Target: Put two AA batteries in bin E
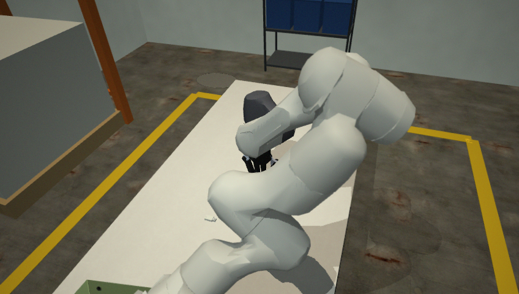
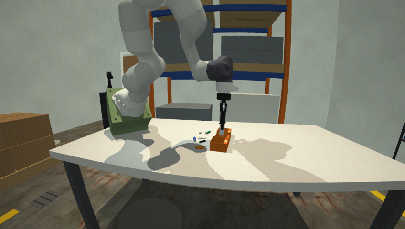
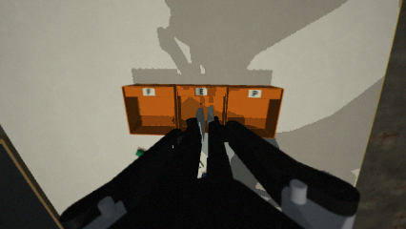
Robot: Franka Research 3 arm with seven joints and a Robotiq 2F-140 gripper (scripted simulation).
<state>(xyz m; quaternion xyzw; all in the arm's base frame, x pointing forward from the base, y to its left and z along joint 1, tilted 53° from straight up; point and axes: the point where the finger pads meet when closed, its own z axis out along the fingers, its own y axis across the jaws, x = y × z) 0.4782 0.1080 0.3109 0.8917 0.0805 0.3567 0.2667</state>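
My hand is 6 cm above the orange bin row and 1 cm to the right of it. The rest, counted from my hand: orange AA battery: 11 cm behind, 9 cm to the right, 7 cm below; then domino: 11 cm behind, 8 cm below, 6 cm to the left; then black stick: 11 cm behind, 8 cm below.
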